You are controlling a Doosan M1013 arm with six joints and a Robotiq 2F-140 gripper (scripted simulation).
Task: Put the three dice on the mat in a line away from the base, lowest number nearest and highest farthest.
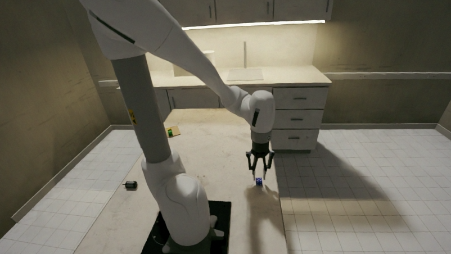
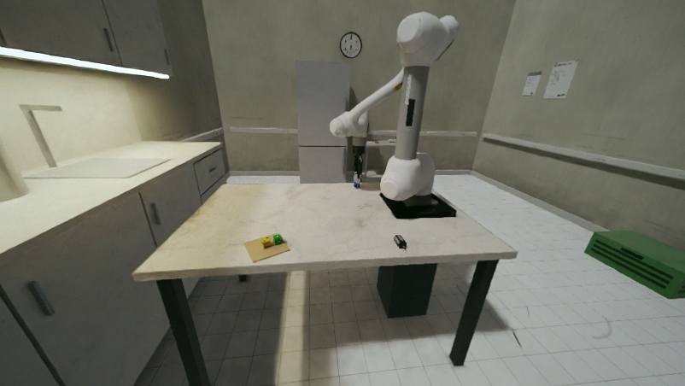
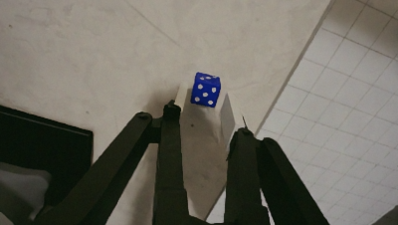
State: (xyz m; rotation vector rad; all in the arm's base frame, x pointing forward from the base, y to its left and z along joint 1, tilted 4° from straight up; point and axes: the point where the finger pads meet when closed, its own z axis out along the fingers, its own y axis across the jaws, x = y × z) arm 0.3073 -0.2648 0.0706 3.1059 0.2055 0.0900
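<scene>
Right now my hand is 60 mm above the blue die. The rest, counted from my hand: yellow die: 460 mm ahead, 660 mm to the left, 50 mm below; tan mat: 460 mm ahead, 660 mm to the left, 70 mm below; green die: 420 mm ahead, 640 mm to the left, 50 mm below.
</scene>
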